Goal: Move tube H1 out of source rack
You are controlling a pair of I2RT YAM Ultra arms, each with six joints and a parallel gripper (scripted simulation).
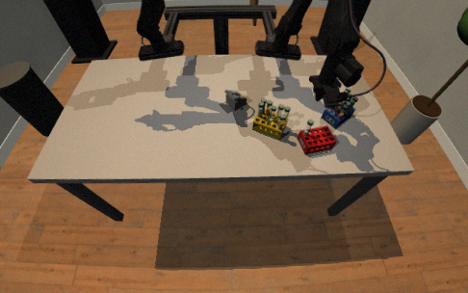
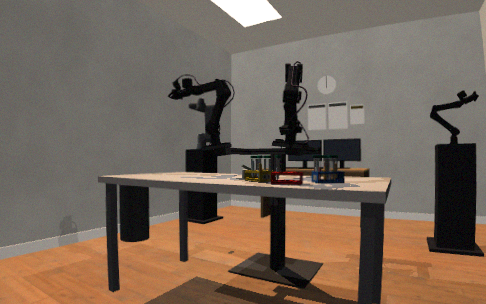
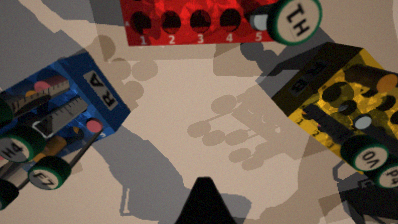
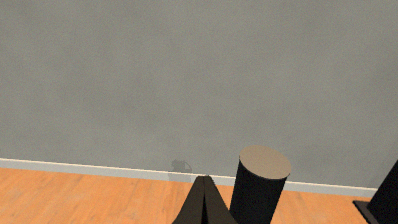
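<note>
My left hand is 100 mm above the tube, 80 mm short of it and 30 mm to the left of it. The rest, counted from my left hand: blue rack RA: 160 mm to the left, 140 mm below, 60 mm behind; red rack QR: 140 mm below, 90 mm ahead, 20 mm to the left; yellow rack RB: 170 mm to the right, 140 mm below, 10 mm ahead.
</note>
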